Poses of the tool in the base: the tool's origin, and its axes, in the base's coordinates. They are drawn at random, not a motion.
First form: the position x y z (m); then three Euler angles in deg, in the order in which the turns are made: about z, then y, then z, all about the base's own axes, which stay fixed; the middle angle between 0 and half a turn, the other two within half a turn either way.
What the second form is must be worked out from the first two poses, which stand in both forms.
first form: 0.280, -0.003, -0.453, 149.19, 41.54, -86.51
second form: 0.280, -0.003, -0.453, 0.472, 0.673, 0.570, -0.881, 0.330, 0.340
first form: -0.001, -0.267, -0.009, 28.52, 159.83, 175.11
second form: -0.001, -0.267, -0.009, 0.781, -0.546, -0.303, -0.521, -0.837, 0.165
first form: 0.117, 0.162, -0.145, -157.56, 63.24, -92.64
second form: 0.117, 0.162, -0.145, -0.362, 0.433, 0.825, -0.931, -0.129, -0.341
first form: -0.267, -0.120, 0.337, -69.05, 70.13, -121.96
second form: -0.267, -0.120, 0.337, -0.857, 0.391, -0.336, 0.135, -0.459, -0.878
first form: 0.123, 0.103, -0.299, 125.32, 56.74, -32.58
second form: 0.123, 0.103, -0.299, 0.172, 0.858, 0.483, -0.688, -0.246, 0.682
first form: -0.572, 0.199, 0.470, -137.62, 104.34, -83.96
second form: -0.572, 0.199, 0.470, -0.651, -0.253, 0.716, -0.752, 0.088, -0.653
